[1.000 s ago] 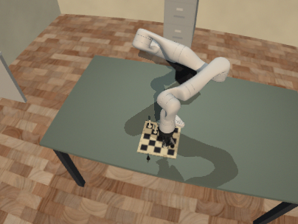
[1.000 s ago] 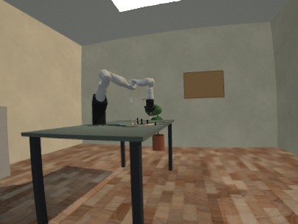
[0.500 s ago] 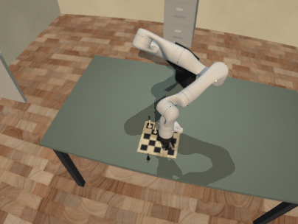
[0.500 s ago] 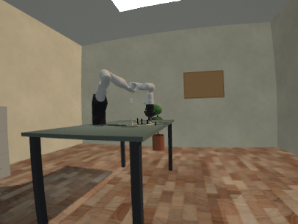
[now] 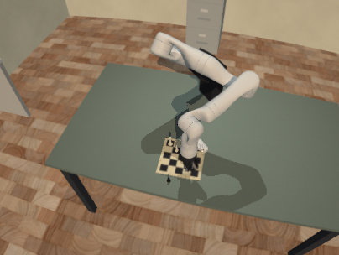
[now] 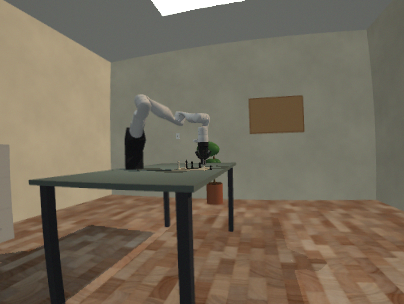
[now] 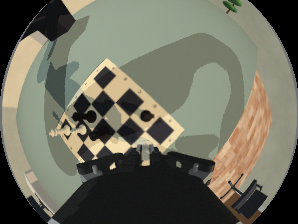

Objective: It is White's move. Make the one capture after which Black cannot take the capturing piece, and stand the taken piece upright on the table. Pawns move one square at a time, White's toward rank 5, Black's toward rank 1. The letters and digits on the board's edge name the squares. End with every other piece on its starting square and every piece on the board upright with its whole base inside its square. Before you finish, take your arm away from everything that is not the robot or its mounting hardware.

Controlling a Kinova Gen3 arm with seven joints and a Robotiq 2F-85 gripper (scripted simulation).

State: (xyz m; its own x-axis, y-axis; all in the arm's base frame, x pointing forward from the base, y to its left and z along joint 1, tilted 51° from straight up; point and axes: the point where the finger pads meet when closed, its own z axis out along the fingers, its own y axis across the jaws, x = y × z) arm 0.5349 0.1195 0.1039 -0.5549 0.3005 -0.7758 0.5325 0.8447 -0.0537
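My gripper is now 1 cm above the white piece. Also, from my hand: black piece (8 cm to the right, 6 cm ahead, 4 cm below); white chess piece (15 cm behind, 12 cm to the right, 1 cm below); chessboard (8 cm behind, 5 cm below, 4 cm to the right).
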